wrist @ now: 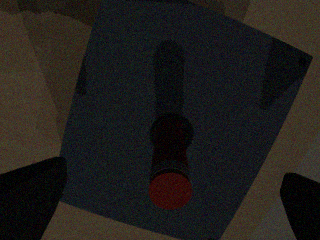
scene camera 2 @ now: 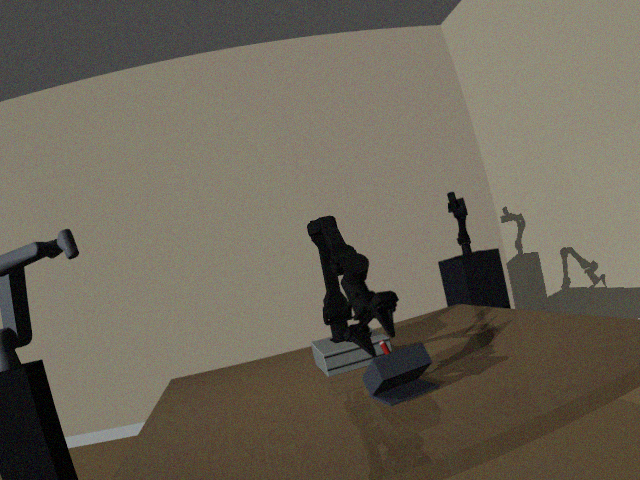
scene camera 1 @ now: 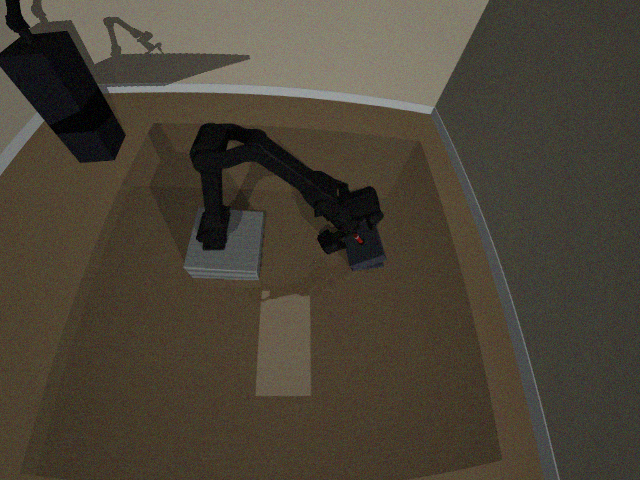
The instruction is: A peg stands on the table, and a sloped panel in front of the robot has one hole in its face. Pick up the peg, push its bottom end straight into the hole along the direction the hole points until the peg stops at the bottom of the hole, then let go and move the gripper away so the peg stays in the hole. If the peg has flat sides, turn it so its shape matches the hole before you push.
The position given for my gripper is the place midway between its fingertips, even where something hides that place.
Observation:
My gripper [scene camera 2: 383, 347] is open, with nothing in its grasp. Also in view: a sloped panel [wrist: 236, 84].
My gripper shows as well in the wrist view [wrist: 176, 178] and in scene camera 1 [scene camera 1: 358, 238].

